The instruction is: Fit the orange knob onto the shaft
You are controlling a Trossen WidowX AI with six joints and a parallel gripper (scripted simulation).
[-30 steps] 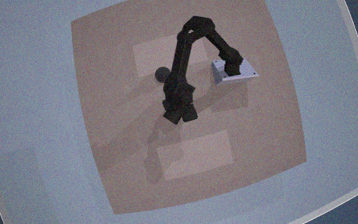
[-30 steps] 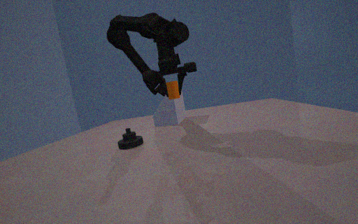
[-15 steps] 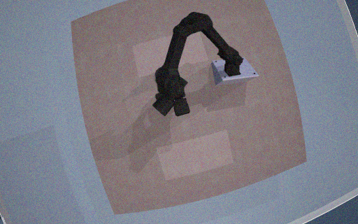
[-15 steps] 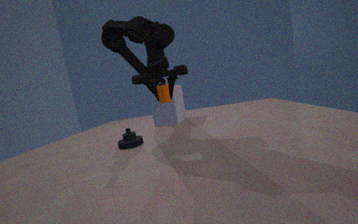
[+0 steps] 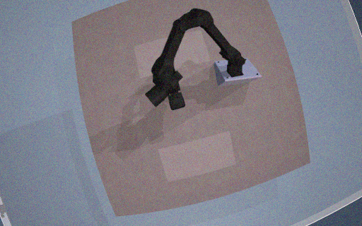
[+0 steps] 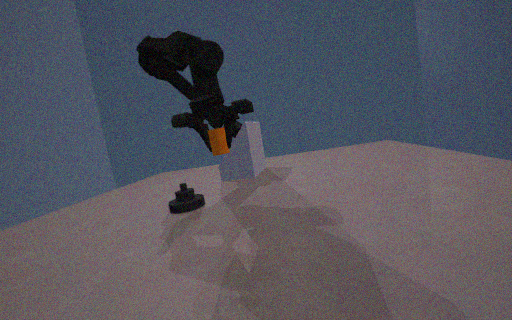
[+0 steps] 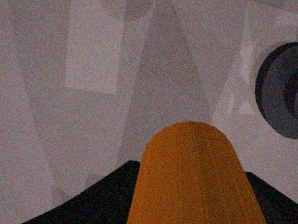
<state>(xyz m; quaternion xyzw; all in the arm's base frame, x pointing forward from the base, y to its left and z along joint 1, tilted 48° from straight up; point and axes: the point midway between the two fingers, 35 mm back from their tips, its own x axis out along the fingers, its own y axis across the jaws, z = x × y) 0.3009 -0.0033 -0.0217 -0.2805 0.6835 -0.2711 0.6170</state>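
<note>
Now: gripper tip 30 mm short of the dark pedestal, 100 mm to the left of it and 90 mm above it. Round my gripper tip: orange knob: 20 mm above.
</note>
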